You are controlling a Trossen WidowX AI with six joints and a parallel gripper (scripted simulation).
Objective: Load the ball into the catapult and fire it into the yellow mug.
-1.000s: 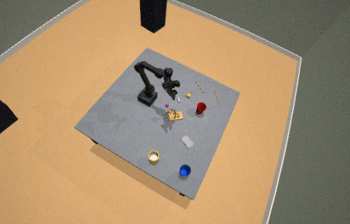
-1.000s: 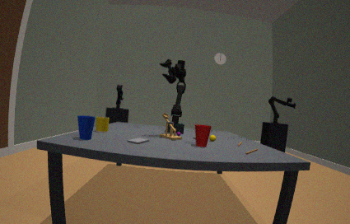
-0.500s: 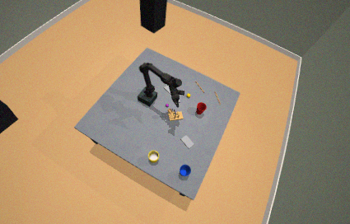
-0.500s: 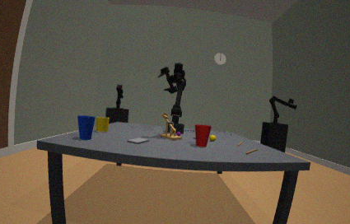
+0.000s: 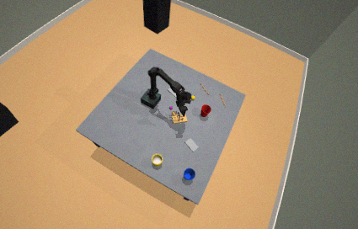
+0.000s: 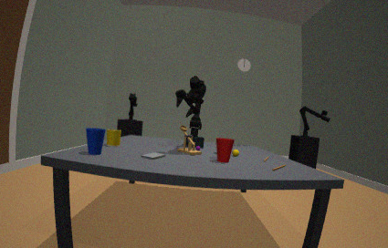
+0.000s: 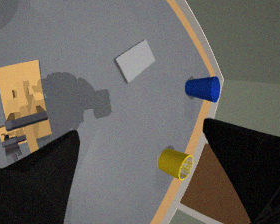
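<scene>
The catapult lies 17 cm below my gripper tip, 8 cm behind it and 4 cm to the left of it. From my gripper tip the other things lie so: yellow ball 35 cm to the left, 22 cm below, 9 cm behind; then red cup 27 cm to the left, 21 cm below, 11 cm ahead; then purple ball 23 cm below, 19 cm behind, 10 cm to the left.
</scene>
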